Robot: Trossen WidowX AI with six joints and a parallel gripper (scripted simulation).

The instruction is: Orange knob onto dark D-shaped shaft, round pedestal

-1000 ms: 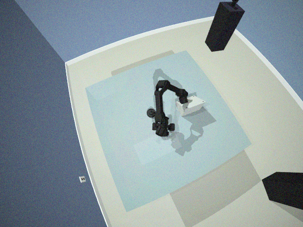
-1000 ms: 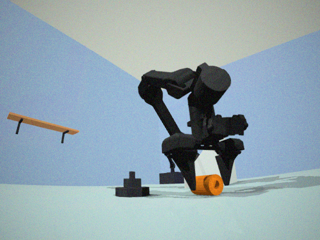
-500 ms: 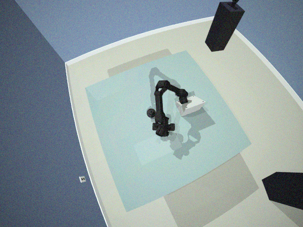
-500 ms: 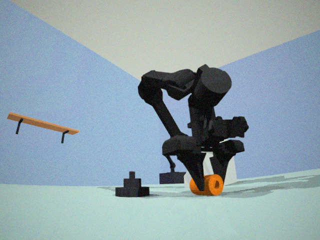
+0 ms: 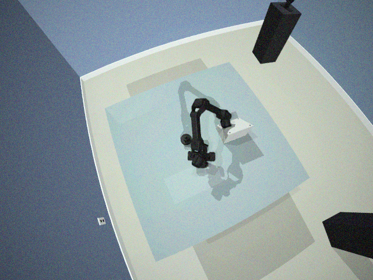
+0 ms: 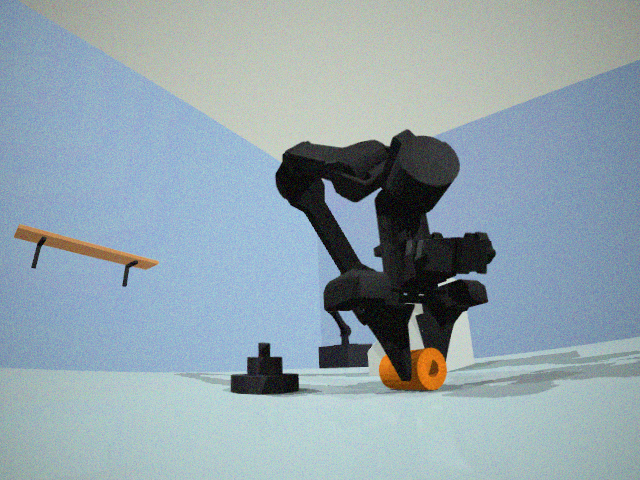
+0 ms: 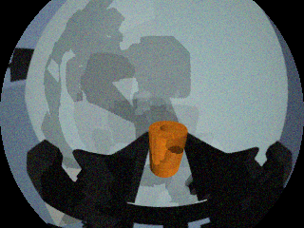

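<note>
Right now my gripper tip is 180 mm to the left of the round dark pedestal, 60 mm short of it and 20 mm below it. Also, from my gripper tip: orange knob 10 mm to the right, 10 mm above.
</note>
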